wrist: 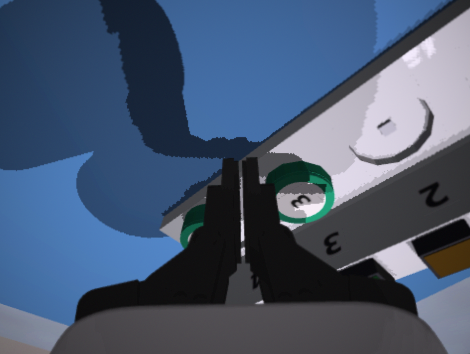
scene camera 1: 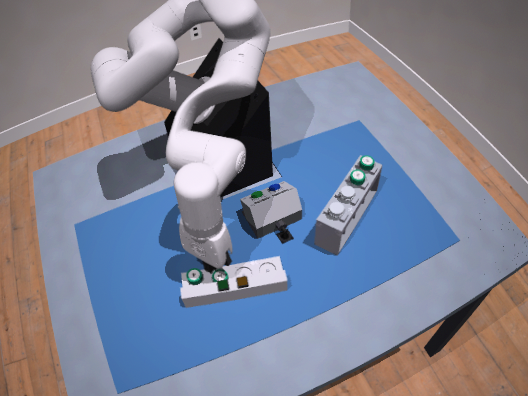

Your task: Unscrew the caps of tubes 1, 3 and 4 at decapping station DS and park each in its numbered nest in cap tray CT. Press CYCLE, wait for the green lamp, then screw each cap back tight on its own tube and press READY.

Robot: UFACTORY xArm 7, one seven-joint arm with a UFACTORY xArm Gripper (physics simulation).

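Frame: origin at the arm's base, x ahead, y left, z up, level; millimetres.
Seen in the pictures: gripper, fingertip midpoint: (wrist: 241,181) (scene camera 1: 211,266).
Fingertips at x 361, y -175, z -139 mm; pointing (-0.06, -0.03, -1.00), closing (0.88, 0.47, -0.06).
Note:
A point is followed by its place in that frame.
My gripper (scene camera 1: 214,269) {z -139, x 361, y -175 mm} (wrist: 241,181) {z -139, x 361, y -175 mm} is shut and empty, with its fingertips over the white cap tray (scene camera 1: 235,297) {z -145, x 451, y -167 mm} (wrist: 350,125) {z -146, x 392, y -128 mm}. A green-rimmed cap marked 3 (scene camera 1: 220,275) {z -137, x 392, y -169 mm} (wrist: 304,202) {z -137, x 394, y -170 mm} sits in the tray right beside the fingers in the wrist view. Another green-rimmed cap (scene camera 1: 194,275) {z -132, x 365, y -218 mm} (wrist: 192,220) {z -135, x 349, y -209 mm} sits at the tray's end, partly hidden behind the fingers in the wrist view. The other two nests hold no cap. The grey decapping station (scene camera 1: 328,237) {z -105, x 453, y 66 mm} on the right holds two green-capped tubes (scene camera 1: 366,162) {z -36, x 373, y 228 mm} (scene camera 1: 357,176) {z -36, x 395, y 183 mm} and two white tube tops without green caps (scene camera 1: 347,193) {z -38, x 419, y 135 mm} (scene camera 1: 336,210) {z -38, x 442, y 88 mm}.
A grey button box (scene camera 1: 274,215) {z -108, x 337, y 1 mm} with a green button (scene camera 1: 256,194) {z -86, x 280, y -10 mm} and a blue button (scene camera 1: 274,187) {z -85, x 285, y 35 mm} stands between the tray and the station. A small black fixture (scene camera 1: 284,234) {z -144, x 372, y 5 mm} is in front of it. Green (scene camera 1: 223,285) {z -104, x 434, y -180 mm} and brown (scene camera 1: 242,281) {z -104, x 447, y -143 mm} squares are at the tray's front.

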